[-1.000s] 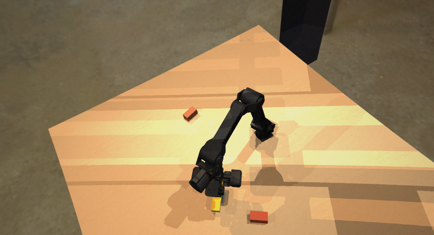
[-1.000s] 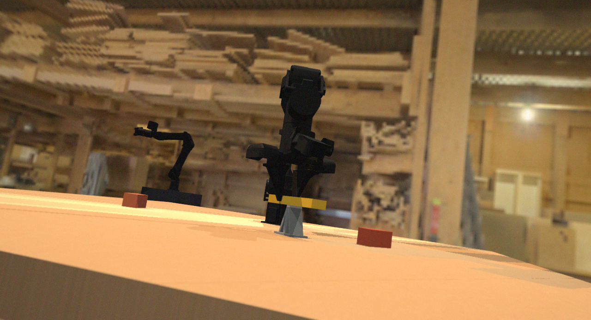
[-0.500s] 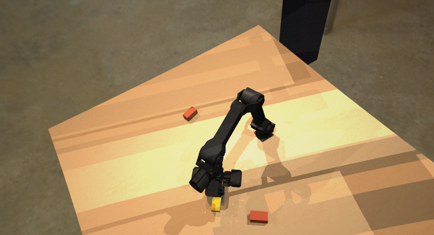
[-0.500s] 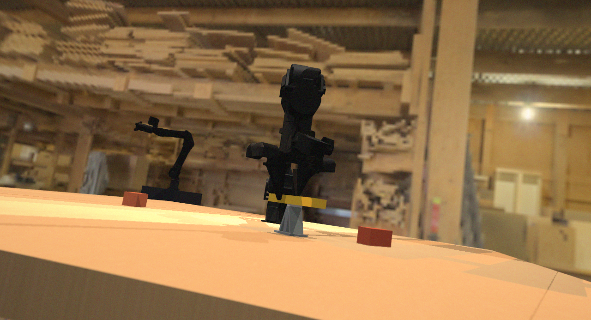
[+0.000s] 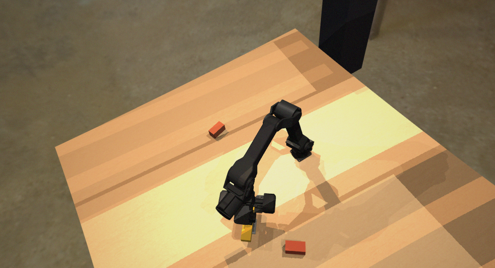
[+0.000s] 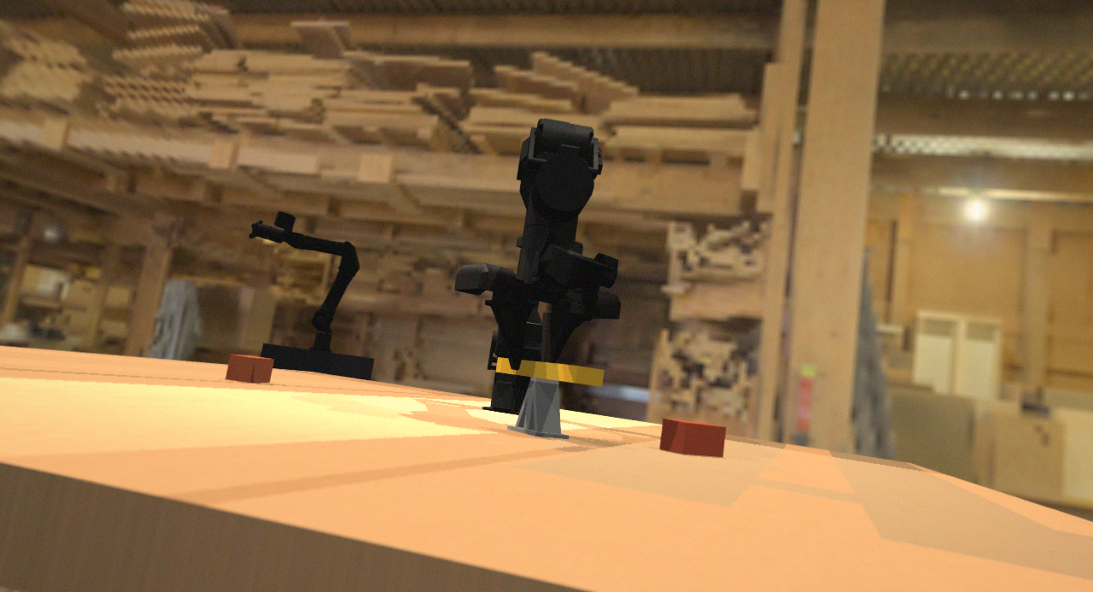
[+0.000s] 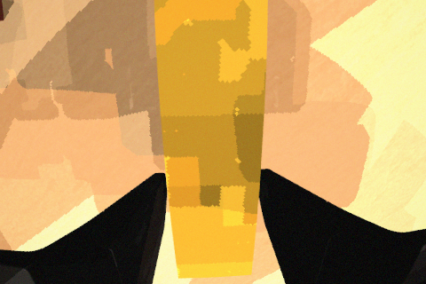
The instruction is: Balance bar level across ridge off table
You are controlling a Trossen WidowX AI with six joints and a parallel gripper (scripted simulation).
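Right now the yellow bar is 20 mm to the left of my gripper tip and 20 mm ahead of it. From my gripper tip the other things lie so: red block: 420 mm to the right, 90 mm behind, 50 mm below.
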